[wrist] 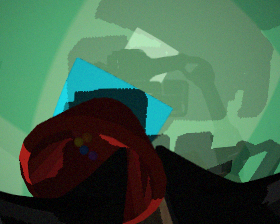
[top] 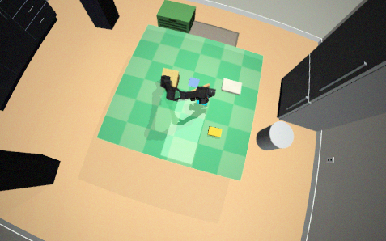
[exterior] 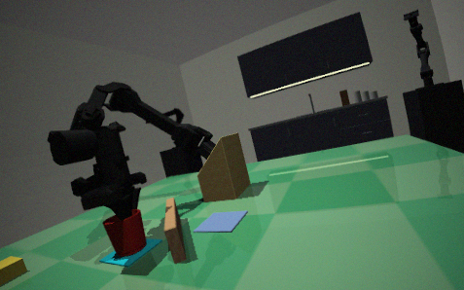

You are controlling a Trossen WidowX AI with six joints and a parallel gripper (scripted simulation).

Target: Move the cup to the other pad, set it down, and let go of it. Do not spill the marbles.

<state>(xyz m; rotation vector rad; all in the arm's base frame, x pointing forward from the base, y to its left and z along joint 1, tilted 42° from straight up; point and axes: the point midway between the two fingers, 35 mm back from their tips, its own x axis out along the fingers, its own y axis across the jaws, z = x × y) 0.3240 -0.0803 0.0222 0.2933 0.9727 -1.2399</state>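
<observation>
My gripper tip is 3 cm short of the red cup and 1 cm to the right of it. Also, from my gripper tip: yellow block (25 cm to the right, 19 cm ahead, 3 cm below); lilac-blue pad (16 cm to the left, 9 cm behind, 5 cm below); cyan pad (5 cm below, 3 cm ahead, 1 cm to the left).
</observation>
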